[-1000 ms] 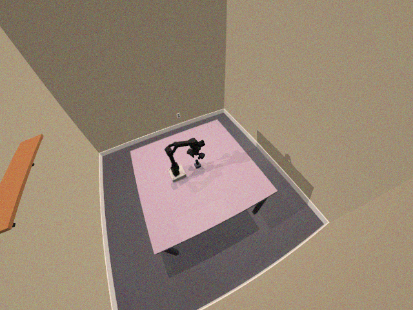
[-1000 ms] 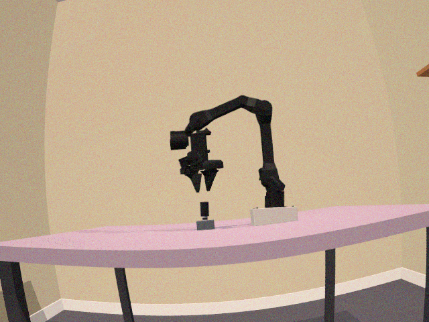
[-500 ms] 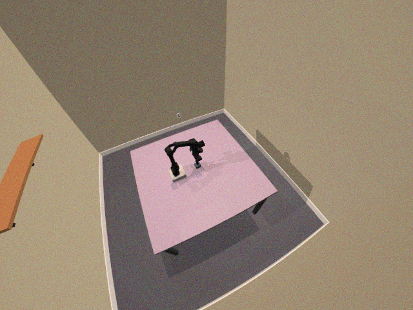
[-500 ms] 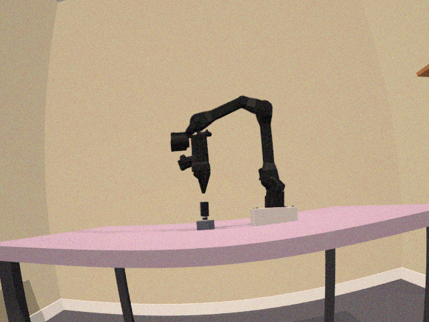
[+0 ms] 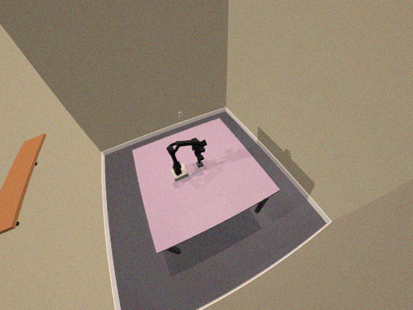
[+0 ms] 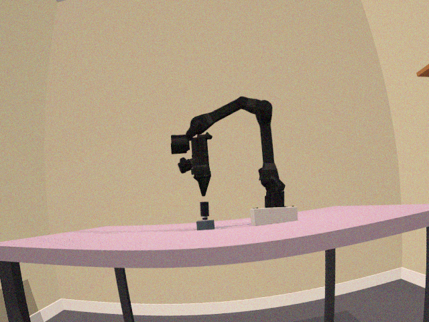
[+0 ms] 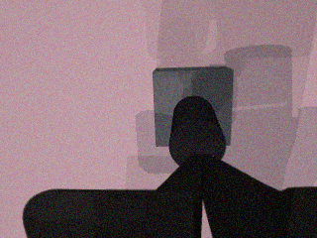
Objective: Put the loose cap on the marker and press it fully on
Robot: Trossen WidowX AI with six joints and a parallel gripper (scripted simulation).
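Right now my gripper tip is 100 mm above the holder block. Round my gripper tip: marker cap 50 mm below.
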